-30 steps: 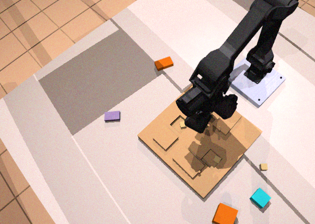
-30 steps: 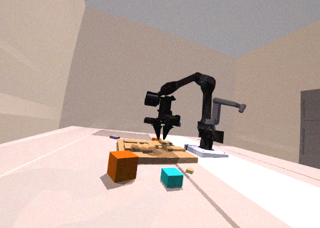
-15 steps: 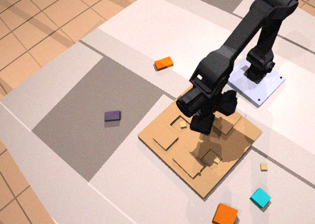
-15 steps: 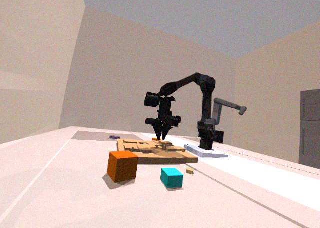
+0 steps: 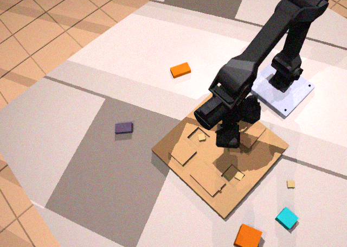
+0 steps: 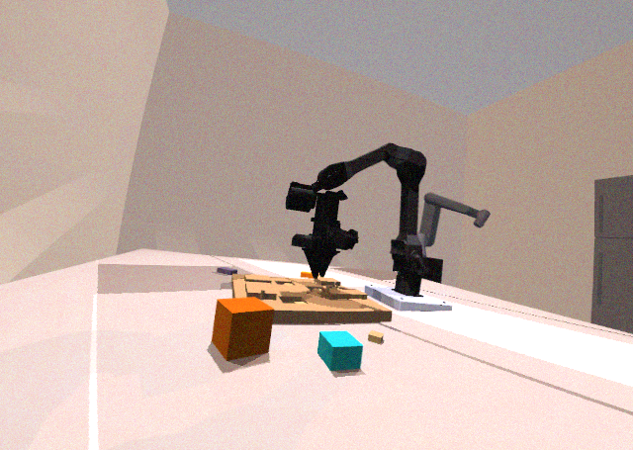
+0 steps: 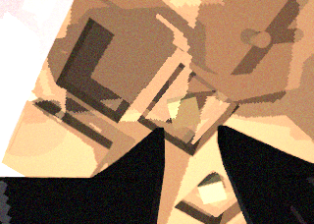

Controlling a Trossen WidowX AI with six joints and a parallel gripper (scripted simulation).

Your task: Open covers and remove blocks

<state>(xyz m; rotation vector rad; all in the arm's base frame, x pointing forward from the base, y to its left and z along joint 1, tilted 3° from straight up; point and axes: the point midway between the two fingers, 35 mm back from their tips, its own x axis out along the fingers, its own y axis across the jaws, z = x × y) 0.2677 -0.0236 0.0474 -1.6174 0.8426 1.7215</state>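
Right now my gripper tip is 5 cm short of the tan puzzle board and 3 cm above it. Also, from my gripper tip: orange cube: 24 cm to the left, 20 cm ahead, 2 cm below; flat orange block: 27 cm to the right, 8 cm behind, 4 cm below; cyan block: 29 cm to the left, 9 cm ahead, 4 cm below.
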